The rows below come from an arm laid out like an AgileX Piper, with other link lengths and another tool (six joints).
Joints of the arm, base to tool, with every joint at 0 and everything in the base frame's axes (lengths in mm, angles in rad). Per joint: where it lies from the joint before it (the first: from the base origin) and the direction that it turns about. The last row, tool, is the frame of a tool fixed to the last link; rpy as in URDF.
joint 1: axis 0 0 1 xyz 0.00 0.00 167.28
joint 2: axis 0 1 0 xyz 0.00 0.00 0.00
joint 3: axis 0 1 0 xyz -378.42 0.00 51.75
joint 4: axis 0.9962 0 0.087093 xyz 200.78 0.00 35.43
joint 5: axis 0 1 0 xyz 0.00 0.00 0.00
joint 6: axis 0.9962 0 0.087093 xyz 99.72 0.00 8.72
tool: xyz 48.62 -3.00 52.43 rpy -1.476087 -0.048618 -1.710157
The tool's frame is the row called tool.
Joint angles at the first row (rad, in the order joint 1, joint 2, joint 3, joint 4, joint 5, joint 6):
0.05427 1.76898 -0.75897 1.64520 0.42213 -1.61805
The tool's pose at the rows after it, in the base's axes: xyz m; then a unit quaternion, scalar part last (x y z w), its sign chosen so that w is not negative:
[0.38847 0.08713 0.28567 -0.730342 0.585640 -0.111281 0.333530]
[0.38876 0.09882 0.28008 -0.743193 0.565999 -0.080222 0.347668]
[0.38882 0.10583 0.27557 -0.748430 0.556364 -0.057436 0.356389]
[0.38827 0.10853 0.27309 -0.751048 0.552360 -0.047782 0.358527]
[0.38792 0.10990 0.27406 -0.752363 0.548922 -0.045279 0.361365]
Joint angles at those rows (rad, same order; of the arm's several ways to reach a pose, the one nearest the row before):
0.05427 1.80820 -0.76796 1.61848 0.46717 -1.61806
0.05428 1.83741 -0.77652 1.59205 0.54285 -1.62194
0.05427 1.85886 -0.78089 1.58006 0.59238 -1.62200
0.05428 1.86785 -0.78092 1.57316 0.61127 -1.62194
0.05427 1.86785 -0.78296 1.56890 0.62073 -1.62192

